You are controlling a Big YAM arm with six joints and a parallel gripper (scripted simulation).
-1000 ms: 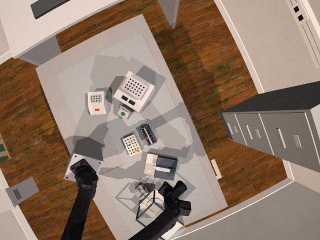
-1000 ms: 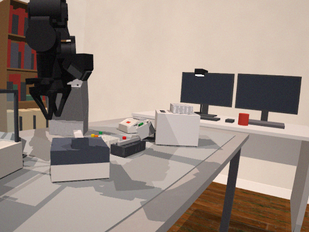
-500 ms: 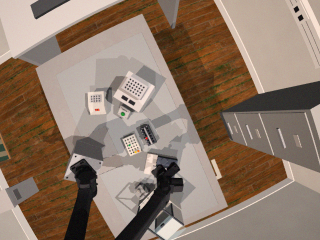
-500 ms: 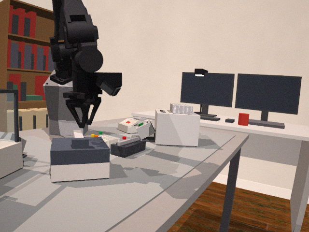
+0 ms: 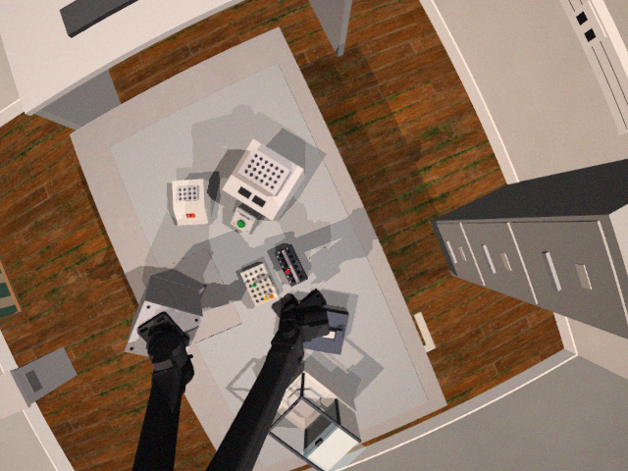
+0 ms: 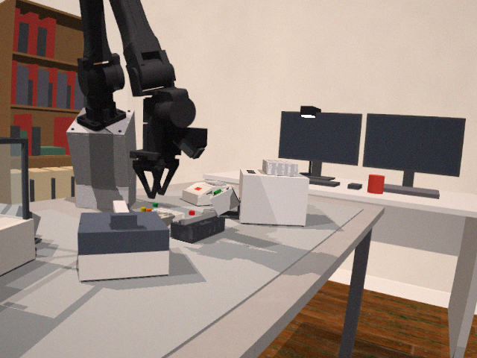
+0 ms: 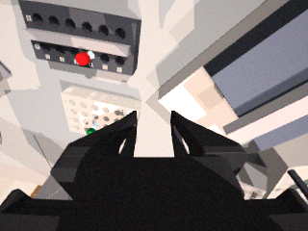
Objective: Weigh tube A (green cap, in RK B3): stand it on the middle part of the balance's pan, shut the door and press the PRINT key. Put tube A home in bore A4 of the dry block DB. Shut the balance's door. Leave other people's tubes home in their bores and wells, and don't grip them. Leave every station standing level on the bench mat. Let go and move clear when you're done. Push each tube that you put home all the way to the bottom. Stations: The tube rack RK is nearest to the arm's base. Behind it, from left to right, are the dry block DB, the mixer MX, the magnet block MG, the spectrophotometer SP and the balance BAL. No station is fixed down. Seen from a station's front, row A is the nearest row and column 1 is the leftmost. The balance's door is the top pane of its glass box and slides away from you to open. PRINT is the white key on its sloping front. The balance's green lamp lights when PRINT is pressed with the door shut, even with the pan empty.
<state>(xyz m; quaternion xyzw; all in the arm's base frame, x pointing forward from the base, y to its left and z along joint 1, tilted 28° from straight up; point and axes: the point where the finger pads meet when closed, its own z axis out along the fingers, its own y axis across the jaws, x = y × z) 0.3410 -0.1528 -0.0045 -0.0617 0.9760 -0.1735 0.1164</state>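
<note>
My gripper is now 8 cm past the tube rack, 10 cm to the right of it and 9 cm above it. The rest, counted from my hand: spectrophotometer 1 cm ahead, 12 cm to the right, 4 cm below; black magnet block 5 cm ahead, 10 cm to the left, 8 cm below; white print key 20 cm behind, 19 cm to the right, 4 cm below.
</note>
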